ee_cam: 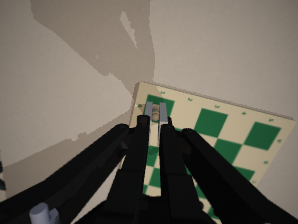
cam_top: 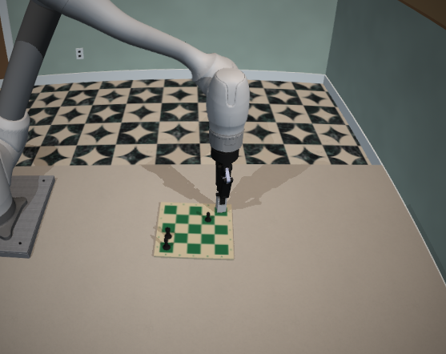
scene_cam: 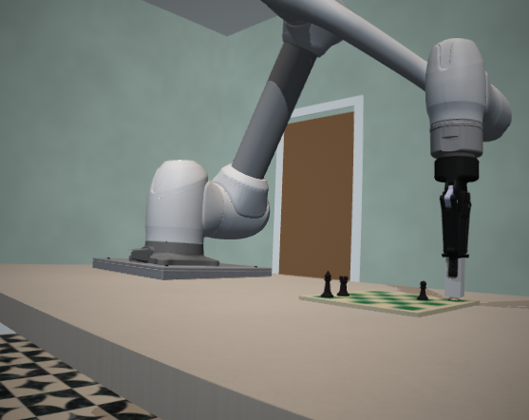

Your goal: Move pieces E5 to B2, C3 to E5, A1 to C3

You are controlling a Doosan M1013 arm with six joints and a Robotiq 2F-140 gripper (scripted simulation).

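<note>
The cream chessboard is 8 cm behind my hand, 8 cm to the right of it and 4 cm below it. From my hand the other things lie so: black pawn: 4 cm behind, 4 cm to the right, 3 cm below; white pawn: 3 cm below.
</note>
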